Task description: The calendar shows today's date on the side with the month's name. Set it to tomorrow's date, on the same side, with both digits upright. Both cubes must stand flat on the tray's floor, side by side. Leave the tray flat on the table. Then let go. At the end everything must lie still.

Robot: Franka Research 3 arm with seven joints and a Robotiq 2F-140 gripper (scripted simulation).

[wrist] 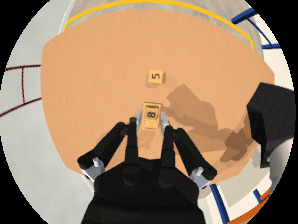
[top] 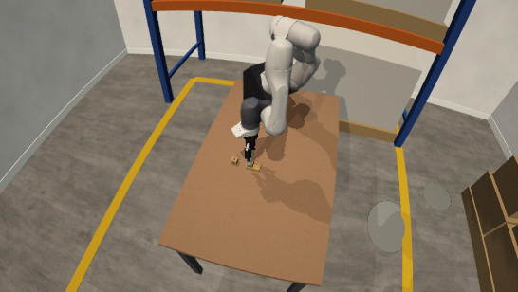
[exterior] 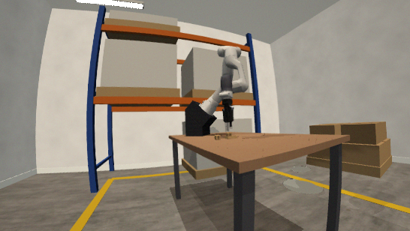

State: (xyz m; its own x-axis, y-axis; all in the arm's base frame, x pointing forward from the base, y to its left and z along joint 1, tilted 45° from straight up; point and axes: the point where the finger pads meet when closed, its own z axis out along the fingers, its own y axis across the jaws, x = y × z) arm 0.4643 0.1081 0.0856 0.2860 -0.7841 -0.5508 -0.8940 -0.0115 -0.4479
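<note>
Now: the wooden tray 7 cm below my hand, 2 cm to the left of it and 1 cm behind it.
</note>
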